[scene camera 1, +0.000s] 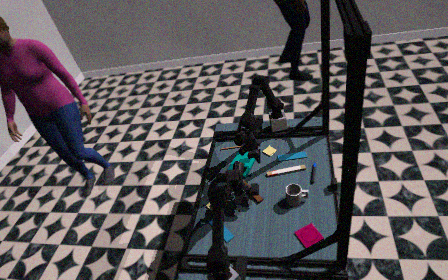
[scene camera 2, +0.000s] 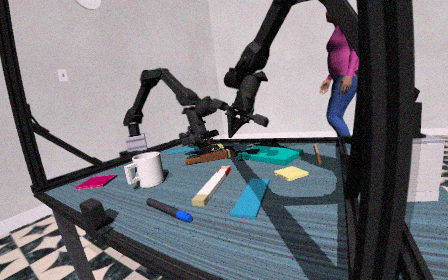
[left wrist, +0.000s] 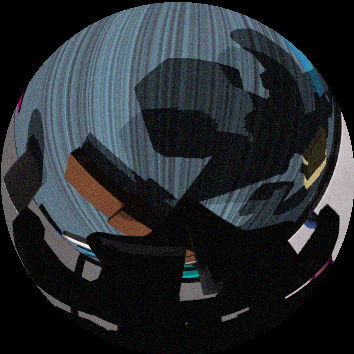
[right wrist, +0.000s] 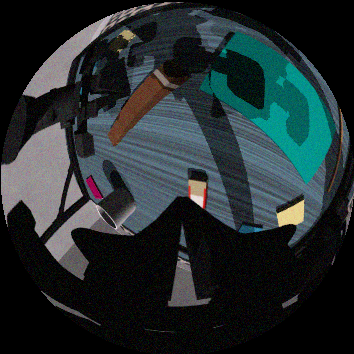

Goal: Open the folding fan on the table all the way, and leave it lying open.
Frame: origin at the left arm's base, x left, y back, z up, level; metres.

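Seen in the pictures: left gripper, between the fingertips: [left wrist: 185,201] [right wrist: 128,93]; right gripper, between the fingertips: [scene camera 1: 259,163] [scene camera 2: 229,137] [right wrist: 181,201]; left arm's base, origin of its link: [scene camera 1: 222,275] [scene camera 2: 135,135]; right arm's base, origin of its link: [scene camera 1: 277,115].
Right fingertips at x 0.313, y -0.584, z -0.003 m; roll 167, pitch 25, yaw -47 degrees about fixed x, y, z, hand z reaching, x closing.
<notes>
Offsets run from my right fingertips to a thing's top centre. "pt": to the spot under its first point.
The folding fan {dy +0.133, dx -0.033, dz -0.067 m} [scene camera 1: 256,197] [scene camera 2: 207,157] [left wrist: 95,187] [right wrist: 137,107] lies on the table as a narrow brown bar, its leaves folded together. A pale band crosses it near its right end in the right wrist view, and the part beyond is in dark shadow. My left gripper [scene camera 2: 201,149] [left wrist: 185,201] is shut and empty, low over the table just behind the fan in scene camera 2; its tips are hard to make out there. My right gripper [scene camera 2: 230,135] [right wrist: 181,201] is shut and empty, raised above the table. Part of the fan is hidden in scene camera 1.
A teal block {dy +0.008, dx +0.152, dz -0.078 m} [scene camera 2: 280,156] [right wrist: 320,140] lies close to the fan's banded end. A white and red bar {dy -0.102, dx -0.099, dz -0.082 m} [scene camera 1: 286,170] [scene camera 2: 212,186], mug {pt dy +0.010, dx -0.236, dz -0.088 m} [scene camera 1: 293,194] [scene camera 2: 150,170], marker {dy -0.178, dx -0.233, dz -0.080 m} [scene camera 2: 170,210], blue strip {dy -0.216, dx -0.052, dz -0.090 m} [scene camera 2: 251,198], yellow pad {dy -0.176, dx +0.089, dz -0.087 m} [scene camera 2: 291,173] and pink square {pt dy +0.159, dx -0.443, dz -0.089 m} [scene camera 1: 309,235] lie around.
</notes>
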